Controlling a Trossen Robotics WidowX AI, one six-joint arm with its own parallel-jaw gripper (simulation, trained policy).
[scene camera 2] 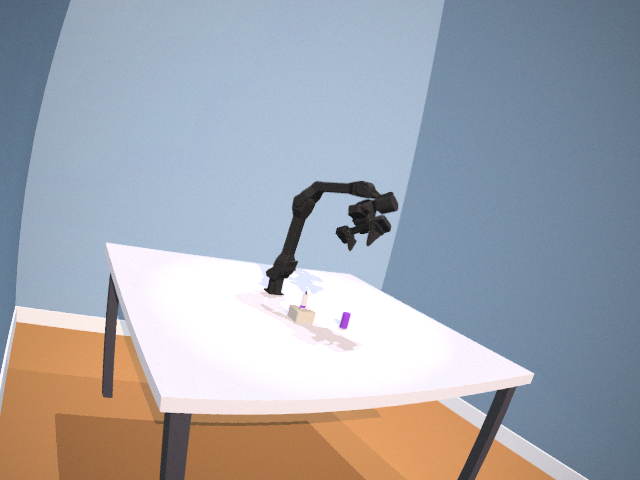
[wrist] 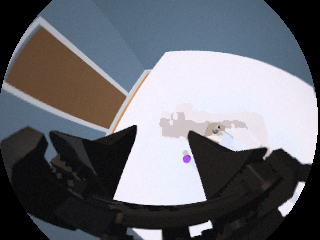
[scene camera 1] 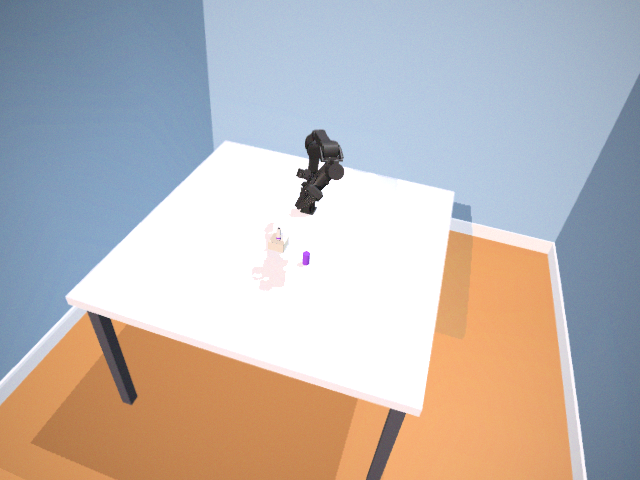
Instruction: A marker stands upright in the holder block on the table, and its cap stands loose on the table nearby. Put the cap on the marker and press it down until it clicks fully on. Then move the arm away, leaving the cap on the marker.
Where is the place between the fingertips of the gripper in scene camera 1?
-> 296,207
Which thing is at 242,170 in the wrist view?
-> The gripper.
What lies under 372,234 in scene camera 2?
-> The gripper.
